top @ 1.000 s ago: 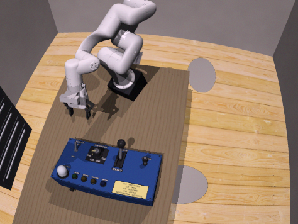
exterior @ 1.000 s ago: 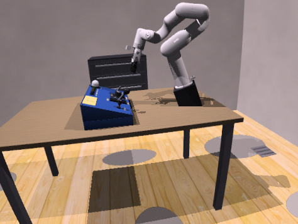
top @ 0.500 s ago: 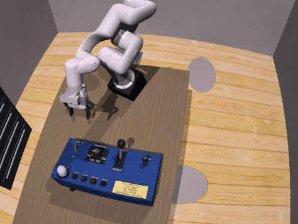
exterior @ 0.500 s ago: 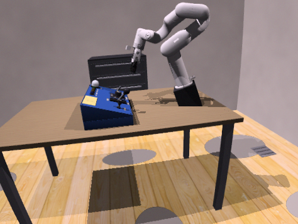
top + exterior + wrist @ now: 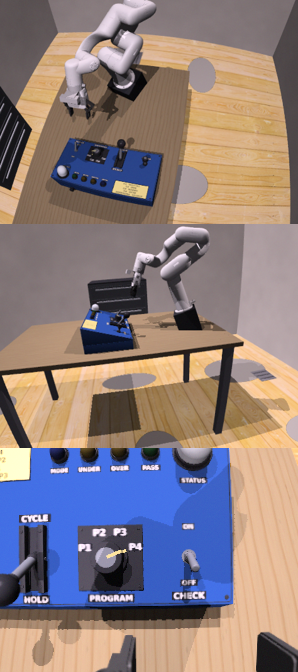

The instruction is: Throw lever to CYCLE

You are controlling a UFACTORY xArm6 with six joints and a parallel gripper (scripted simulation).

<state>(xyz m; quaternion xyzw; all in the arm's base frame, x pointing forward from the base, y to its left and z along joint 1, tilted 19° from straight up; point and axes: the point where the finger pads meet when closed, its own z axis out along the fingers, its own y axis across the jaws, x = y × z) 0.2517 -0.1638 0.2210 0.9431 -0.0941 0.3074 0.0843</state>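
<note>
The lever is 14 cm ahead of my hand, 18 cm to the left of it and 12 cm below it. Round my hand: blue console: 18 cm ahead, 11 cm to the left, 15 cm below; then program dial: 14 cm ahead, 5 cm to the left, 13 cm below; then check toggle: 10 cm ahead, 5 cm to the right, 14 cm below.
</note>
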